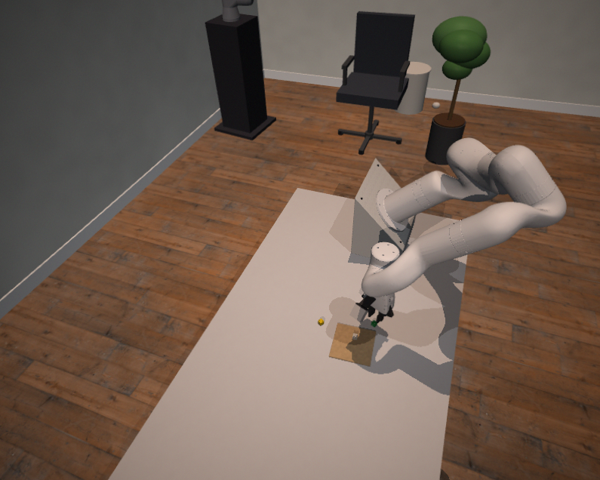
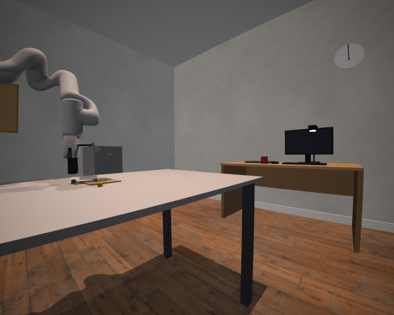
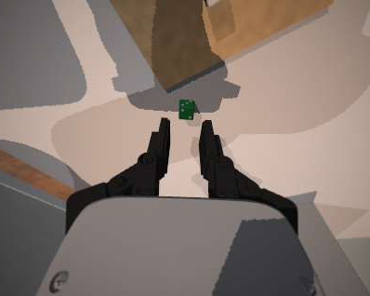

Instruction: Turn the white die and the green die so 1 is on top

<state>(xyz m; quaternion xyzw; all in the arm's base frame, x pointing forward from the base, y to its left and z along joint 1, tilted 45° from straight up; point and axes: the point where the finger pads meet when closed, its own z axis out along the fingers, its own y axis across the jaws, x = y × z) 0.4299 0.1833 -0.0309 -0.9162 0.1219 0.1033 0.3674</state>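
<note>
The green die lies 6 cm below my hand. Round my hand: mat (11 cm ahead, 6 cm below, 4 cm to the right); then white die (8 cm ahead, 5 cm below, 4 cm to the right); then yellow die (17 cm to the right, 8 cm ahead, 6 cm below).
</note>
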